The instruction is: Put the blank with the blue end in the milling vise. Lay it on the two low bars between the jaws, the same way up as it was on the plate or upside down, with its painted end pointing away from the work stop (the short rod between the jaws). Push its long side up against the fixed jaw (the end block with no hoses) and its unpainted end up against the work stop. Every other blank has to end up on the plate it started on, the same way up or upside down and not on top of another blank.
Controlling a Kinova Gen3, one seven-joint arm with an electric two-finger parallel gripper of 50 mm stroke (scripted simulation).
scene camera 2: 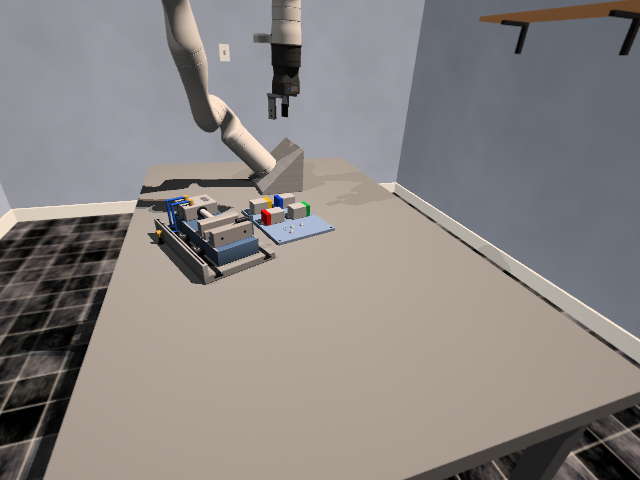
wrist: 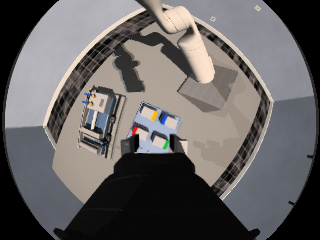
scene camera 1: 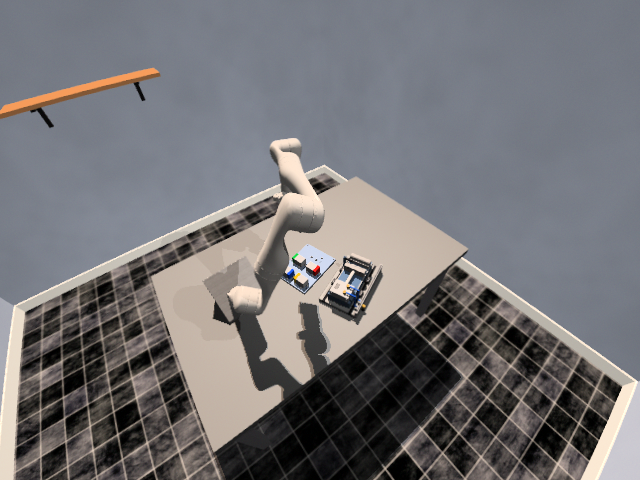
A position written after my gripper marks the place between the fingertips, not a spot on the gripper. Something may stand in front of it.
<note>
I see my gripper (scene camera 2: 278,117) and a light blue plate (scene camera 2: 312,225).
My gripper is seen too in the wrist view (wrist: 154,140). The light blue plate shows as well in the wrist view (wrist: 155,127) and in scene camera 1 (scene camera 1: 308,251).
</note>
